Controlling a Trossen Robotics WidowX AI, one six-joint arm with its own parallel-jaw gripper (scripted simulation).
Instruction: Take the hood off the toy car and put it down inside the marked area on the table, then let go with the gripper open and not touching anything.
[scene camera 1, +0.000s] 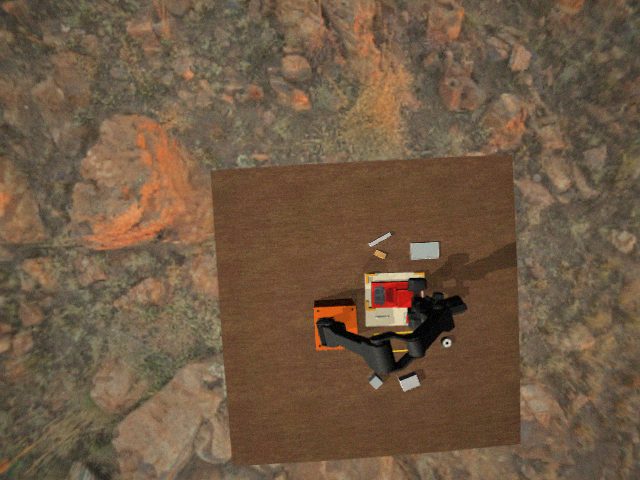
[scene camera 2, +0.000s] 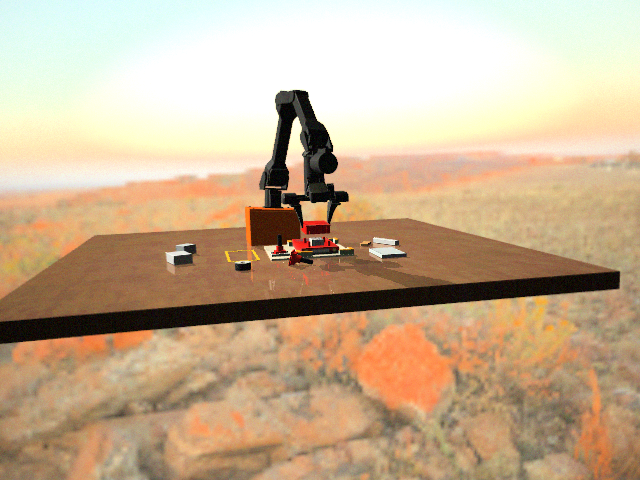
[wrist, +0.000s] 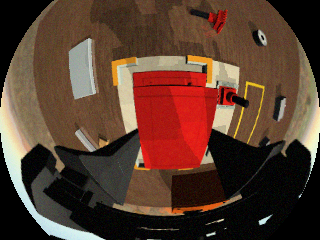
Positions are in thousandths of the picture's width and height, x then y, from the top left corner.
Scene:
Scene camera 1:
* my gripper: 638, 620
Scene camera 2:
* my gripper: 493, 474
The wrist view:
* my gripper: 545, 548
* red hood: 545, 510, held by my gripper

